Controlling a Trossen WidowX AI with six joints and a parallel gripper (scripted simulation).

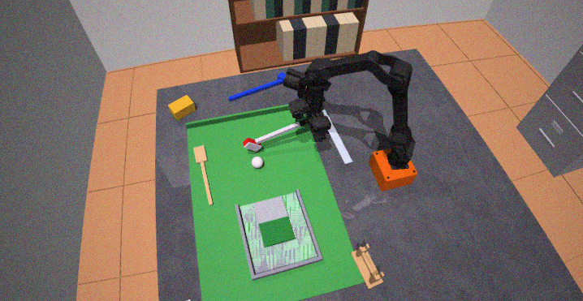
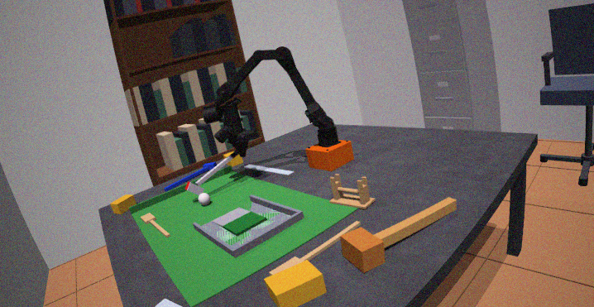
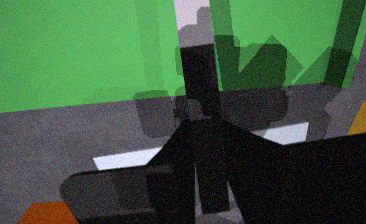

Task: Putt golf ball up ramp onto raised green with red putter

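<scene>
Right now the red putter is 120 mm ahead of my gripper tip, 30 mm to the left of it and 10 mm below it. Round my gripper tip: blue putter (180 mm ahead, 290 mm to the right, 80 mm below); green mat (200 mm ahead, 220 mm to the left, 90 mm below); white golf ball (210 mm ahead, 110 mm to the left, 70 mm below).
</scene>
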